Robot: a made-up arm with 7 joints. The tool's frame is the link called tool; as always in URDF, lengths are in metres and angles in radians.
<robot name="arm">
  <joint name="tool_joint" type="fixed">
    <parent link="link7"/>
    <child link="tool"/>
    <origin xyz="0 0 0" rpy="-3.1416 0 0"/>
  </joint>
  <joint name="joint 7" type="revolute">
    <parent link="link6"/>
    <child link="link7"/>
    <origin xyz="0.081 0 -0.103" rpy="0 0 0"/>
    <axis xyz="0 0.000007 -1"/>
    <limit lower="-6.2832" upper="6.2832" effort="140" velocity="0.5"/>
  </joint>
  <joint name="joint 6" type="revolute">
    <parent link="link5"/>
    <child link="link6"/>
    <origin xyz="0 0 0" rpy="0 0 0"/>
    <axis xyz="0 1 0.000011"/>
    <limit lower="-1.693" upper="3.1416" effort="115" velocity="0.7"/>
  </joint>
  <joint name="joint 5" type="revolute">
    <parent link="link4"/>
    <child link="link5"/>
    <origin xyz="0.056 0 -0.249" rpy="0 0 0"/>
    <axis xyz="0 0.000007 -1"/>
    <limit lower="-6.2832" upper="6.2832" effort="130" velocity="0.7"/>
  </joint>
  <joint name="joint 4" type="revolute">
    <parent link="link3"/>
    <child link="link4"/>
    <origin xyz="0.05 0 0" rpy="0 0 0"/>
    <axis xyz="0 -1 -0.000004"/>
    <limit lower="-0.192" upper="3.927" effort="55" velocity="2.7"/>
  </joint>
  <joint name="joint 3" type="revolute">
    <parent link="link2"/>
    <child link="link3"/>
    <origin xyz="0 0 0.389" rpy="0 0 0"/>
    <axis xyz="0 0 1"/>
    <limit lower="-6.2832" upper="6.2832" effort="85" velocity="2"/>
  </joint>
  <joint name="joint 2" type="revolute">
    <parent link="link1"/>
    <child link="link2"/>
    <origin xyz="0 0 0" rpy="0 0 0"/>
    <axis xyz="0 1 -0.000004"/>
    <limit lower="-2.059" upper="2.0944" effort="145" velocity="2.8"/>
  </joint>
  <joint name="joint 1" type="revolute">
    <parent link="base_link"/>
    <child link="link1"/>
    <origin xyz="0 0 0.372" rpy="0 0 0"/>
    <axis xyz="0 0 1"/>
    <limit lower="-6.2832" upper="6.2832" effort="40" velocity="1.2"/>
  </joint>
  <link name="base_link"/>
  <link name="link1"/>
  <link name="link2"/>
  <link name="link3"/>
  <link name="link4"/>
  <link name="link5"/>
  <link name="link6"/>
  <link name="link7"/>
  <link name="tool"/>
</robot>
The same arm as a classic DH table. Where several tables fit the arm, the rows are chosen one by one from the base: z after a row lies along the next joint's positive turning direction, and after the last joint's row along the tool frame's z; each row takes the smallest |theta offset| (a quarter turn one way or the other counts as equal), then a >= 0, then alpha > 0; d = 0 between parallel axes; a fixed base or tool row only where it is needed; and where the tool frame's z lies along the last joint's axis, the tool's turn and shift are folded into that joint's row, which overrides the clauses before.
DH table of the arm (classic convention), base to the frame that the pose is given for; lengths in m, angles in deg. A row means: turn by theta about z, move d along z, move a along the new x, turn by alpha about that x. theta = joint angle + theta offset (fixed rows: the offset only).
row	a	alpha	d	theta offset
joint 1	0	-90	0.372	0
joint 2	0	90	0	0
joint 3	0.05	90	0.389	0
joint 4	0.056	90	0	0
joint 5	0	90	0.249	0
joint 6	0.081	-90	0	0
joint 7	0	0	0.103	0
Joint limits (deg, base to tool): -360..360 -117.97..120 -360..360 -11..225 -360..360 -97..180 -360..360

